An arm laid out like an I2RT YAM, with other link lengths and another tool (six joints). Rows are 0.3 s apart.
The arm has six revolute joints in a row. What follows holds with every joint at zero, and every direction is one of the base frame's. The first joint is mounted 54.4 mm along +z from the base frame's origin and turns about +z. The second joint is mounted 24 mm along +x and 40.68 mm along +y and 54.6 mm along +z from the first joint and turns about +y. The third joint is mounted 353.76 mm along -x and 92.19 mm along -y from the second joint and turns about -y. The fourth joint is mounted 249.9 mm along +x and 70.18 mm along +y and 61.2 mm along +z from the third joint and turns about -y. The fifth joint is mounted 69.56 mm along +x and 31.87 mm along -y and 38.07 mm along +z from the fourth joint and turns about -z. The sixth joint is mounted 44.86 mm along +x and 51.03 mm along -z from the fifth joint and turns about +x. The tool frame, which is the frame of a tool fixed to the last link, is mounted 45 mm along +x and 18 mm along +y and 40 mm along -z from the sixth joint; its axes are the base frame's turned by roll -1.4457, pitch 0.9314 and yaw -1.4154 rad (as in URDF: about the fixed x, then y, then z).
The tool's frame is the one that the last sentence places.
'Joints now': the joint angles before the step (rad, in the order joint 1, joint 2, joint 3, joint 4, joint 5, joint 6). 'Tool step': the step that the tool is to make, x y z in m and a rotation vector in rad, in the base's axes. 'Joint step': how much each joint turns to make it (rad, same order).
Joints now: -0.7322 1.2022 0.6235 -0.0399 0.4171 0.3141
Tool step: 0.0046 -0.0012 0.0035 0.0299 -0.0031 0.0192
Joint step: -0.0046 0.0162 0.0312 -0.0352 -0.0336 0.0061
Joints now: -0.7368 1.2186 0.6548 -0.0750 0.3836 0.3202
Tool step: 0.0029 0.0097 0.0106 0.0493 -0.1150 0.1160
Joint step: -0.0369 -0.0406 0.0008 0.0070 -0.1911 0.0058
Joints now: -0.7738 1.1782 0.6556 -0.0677 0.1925 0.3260
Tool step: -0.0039 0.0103 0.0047 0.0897 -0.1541 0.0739
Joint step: -0.0739 -0.0398 -0.0318 0.0278 -0.2182 0.0661
